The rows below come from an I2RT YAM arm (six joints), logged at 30 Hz.
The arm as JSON. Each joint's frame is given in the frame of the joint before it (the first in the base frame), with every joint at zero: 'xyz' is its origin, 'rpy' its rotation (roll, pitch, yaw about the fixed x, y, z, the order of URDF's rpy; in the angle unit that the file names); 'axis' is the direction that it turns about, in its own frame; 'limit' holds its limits. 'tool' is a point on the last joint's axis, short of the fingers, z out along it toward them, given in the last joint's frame.
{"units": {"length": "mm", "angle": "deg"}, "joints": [
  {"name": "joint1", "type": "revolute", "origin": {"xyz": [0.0, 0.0, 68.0], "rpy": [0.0, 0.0, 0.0]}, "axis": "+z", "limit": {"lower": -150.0, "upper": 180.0}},
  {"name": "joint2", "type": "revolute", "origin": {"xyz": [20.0, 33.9, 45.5], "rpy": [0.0, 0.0, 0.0]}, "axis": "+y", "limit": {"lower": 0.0, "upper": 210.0}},
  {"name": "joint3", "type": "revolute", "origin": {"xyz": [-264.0, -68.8, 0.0], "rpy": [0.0, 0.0, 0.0]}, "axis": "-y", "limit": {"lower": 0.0, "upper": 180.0}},
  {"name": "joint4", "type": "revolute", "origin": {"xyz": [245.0, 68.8, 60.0], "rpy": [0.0, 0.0, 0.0]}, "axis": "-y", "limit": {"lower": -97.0, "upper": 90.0}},
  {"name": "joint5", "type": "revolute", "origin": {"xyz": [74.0, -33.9, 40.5], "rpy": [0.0, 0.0, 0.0]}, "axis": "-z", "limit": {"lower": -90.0, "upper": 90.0}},
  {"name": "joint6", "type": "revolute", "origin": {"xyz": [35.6, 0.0, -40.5], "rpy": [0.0, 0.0, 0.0]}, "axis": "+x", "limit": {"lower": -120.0, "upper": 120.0}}
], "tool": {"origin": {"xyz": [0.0, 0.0, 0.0], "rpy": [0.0, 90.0, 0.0]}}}
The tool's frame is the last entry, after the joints.
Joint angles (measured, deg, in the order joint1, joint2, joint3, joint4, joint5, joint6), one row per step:
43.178 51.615 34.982 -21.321 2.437 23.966
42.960 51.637 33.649 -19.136 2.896 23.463
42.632 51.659 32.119 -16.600 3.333 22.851
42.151 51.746 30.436 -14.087 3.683 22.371
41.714 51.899 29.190 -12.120 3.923 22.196
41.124 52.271 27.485 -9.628 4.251 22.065
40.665 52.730 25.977 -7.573 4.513 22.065
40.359 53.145 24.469 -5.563 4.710 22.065
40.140 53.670 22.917 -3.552 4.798 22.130
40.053 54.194 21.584 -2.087 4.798 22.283
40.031 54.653 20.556 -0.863 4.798 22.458
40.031 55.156 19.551 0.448 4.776 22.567
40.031 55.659 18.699 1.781 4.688 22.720
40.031 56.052 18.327 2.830 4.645 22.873
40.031 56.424 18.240 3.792 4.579 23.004
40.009 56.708 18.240 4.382 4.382 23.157
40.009 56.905 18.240 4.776 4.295 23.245
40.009 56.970 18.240 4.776 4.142 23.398
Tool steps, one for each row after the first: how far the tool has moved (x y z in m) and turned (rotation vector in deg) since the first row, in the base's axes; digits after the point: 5 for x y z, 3 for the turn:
0.00118 -0.00030 -0.00462 0.055 -1.052 -0.276
0.00255 -0.00092 -0.00985 0.150 -2.260 -0.590
0.00397 -0.00215 -0.01618 0.188 -3.188 -1.075
0.00526 -0.00320 -0.02095 0.342 -3.789 -1.611
0.00687 -0.00475 -0.02824 0.371 -4.289 -2.397
0.00796 -0.00610 -0.03527 0.295 -4.456 -3.069
0.00838 -0.00728 -0.04219 0.253 -4.596 -3.536
0.00840 -0.00831 -0.04964 0.202 -4.549 -3.863
0.00783 -0.00918 -0.05662 0.035 -4.184 -4.031
0.00729 -0.00973 -0.06197 -0.030 -3.903 -4.150
0.00674 -0.01017 -0.06714 -0.082 -3.696 -4.193
0.00640 -0.01038 -0.07137 0.041 -3.571 -4.213
0.00674 -0.01007 -0.07300 0.349 -3.691 -4.275
0.00759 -0.00930 -0.07310 0.801 -3.974 -4.308
0.00826 -0.00868 -0.07304 1.192 -4.050 -4.266
0.00869 -0.00824 -0.07302 1.419 -4.120 -4.250
0.00868 -0.00813 -0.07322 1.542 -3.937 -4.215

